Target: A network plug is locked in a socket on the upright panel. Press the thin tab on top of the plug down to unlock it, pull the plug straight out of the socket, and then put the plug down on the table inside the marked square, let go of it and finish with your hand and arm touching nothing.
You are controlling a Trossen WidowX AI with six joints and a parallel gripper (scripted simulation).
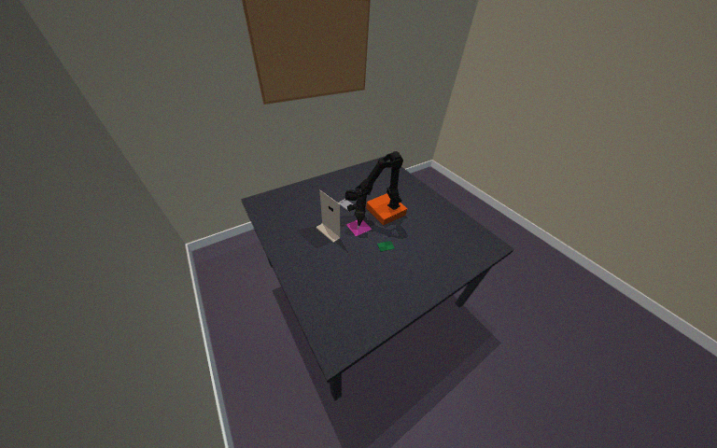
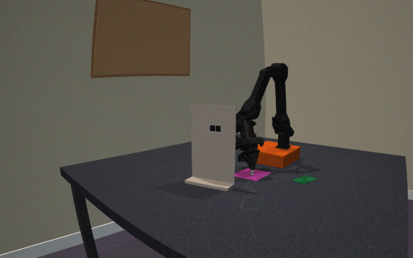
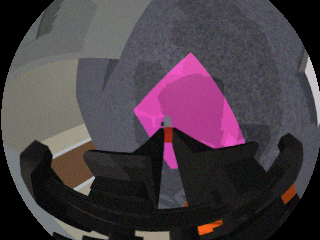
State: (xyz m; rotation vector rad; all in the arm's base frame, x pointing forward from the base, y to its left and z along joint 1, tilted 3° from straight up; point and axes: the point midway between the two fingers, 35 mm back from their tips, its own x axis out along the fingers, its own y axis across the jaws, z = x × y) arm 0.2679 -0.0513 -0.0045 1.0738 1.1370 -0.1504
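Right now my gripper tip is 20 mm above the magenta square, 10 mm to the left of it and 10 mm past it. Also, from my gripper tip: upright grey panel (160 mm ahead, 100 mm above, 80 mm to the right).
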